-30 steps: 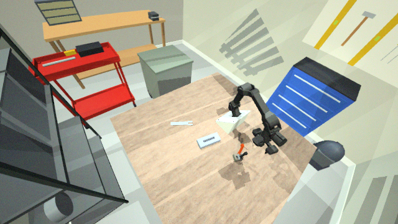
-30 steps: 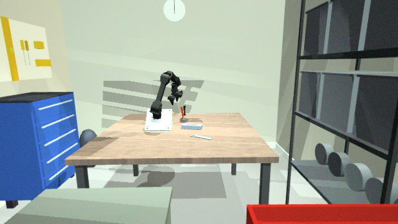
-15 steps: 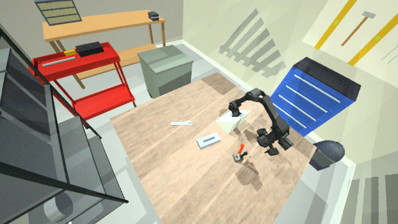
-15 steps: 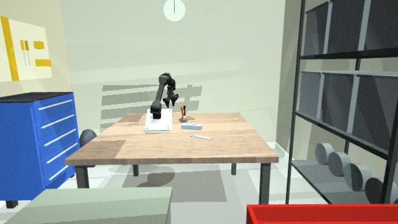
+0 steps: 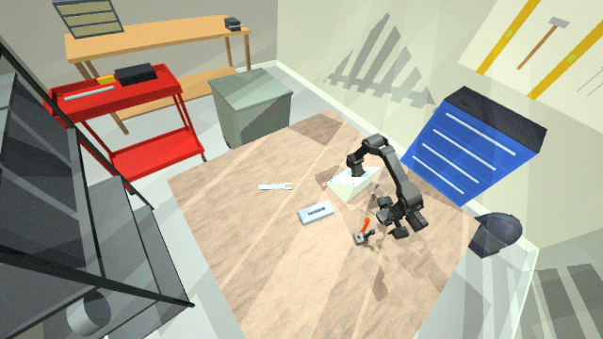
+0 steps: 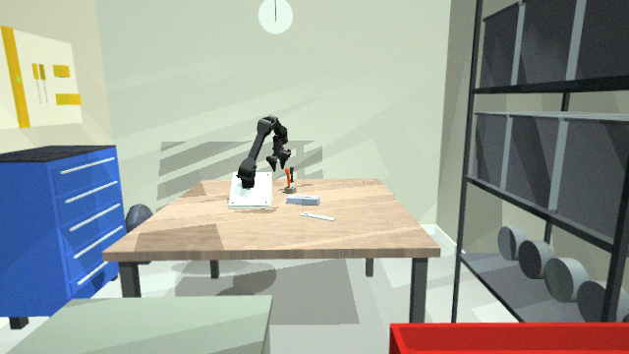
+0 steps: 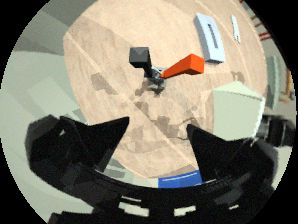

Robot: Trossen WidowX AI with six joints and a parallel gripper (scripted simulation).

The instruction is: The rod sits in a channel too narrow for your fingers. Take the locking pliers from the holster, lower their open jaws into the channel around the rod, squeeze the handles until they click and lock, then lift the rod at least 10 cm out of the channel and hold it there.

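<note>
Now: gripper tip 7 cm short of the grey holster, 3 cm to the left of it and 13 cm above it. Round my gripper tip: flat silver wrench 18 cm ahead, 53 cm to the right, 13 cm below; then light blue channel block 14 cm ahead, 28 cm to the right, 12 cm below.
</note>
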